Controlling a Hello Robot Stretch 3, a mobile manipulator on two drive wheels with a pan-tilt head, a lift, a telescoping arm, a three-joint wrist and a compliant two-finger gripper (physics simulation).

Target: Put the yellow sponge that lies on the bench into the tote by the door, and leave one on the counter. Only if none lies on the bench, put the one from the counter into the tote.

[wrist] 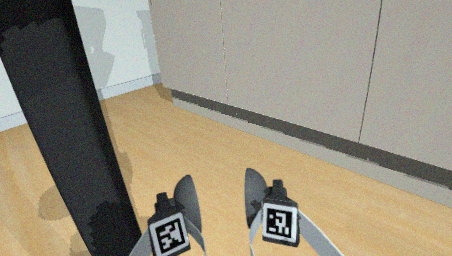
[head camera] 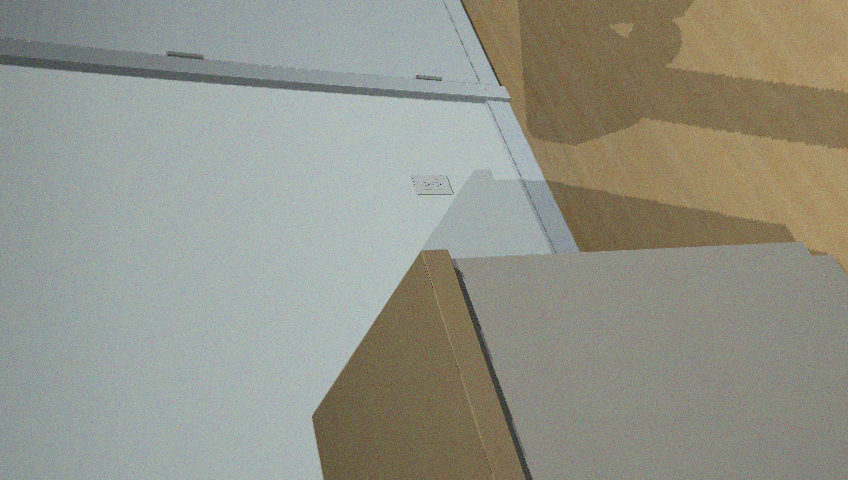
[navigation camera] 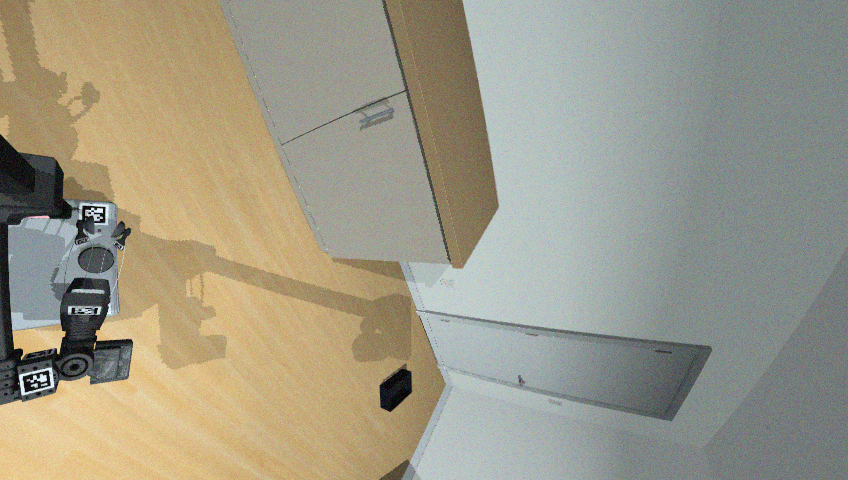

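Pixels of known places: gripper, fingertip midpoint: (wrist: 220,191) (navigation camera: 107,218); robot's base, link origin: (navigation camera: 96,257).
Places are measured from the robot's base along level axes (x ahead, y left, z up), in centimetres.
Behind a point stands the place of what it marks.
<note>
No yellow sponge shows in these views, nor does a bench. The counter (head camera: 386,368) @(y 11.1, x 97.7, z 91.1 cm) (navigation camera: 455,118) @(y 47.9, x 78.9, z 91.1 cm) has a bare stretch of brown top in view above grey cabinet fronts. A small dark tote (navigation camera: 395,389) @(y -122.9, x 158.2, z 0.4 cm) stands on the floor near the wall corner by the door (navigation camera: 595,371) @(y -96.0, x 212.9, z 149.5 cm); its inside is too dark to make out. My gripper (navigation camera: 104,230) @(y 10.2, x 2.7, z 44.0 cm) (wrist: 220,191) @(y 10.2, x 2.7, z 44.0 cm) is open and empty. It hangs over my base in the navigation view, with floor beyond its fingers in the wrist view.
Cabinet fronts (head camera: 654,356) @(y 11.4, x 77.4, z 59.4 cm) (navigation camera: 357,178) @(y 29.0, x 68.0, z 54.8 cm) (wrist: 300,60) @(y 68.9, x 46.8, z 39.5 cm) rise beside the wooden floor (navigation camera: 249,386) @(y -64.0, x 46.6, z 0.1 cm) (wrist: 165,140) @(y 107.5, x -2.8, z 0.1 cm). A black post (wrist: 65,125) stands left of the gripper in the wrist view. A pale wall (head camera: 208,237) @(y -15.2, x 169.1, z 103.6 cm) (navigation camera: 595,178) @(y 35.0, x 140.5, z 138.9 cm) with an outlet (head camera: 432,184) @(y -29.4, x 176.6, z 40.0 cm) runs behind the counter.
</note>
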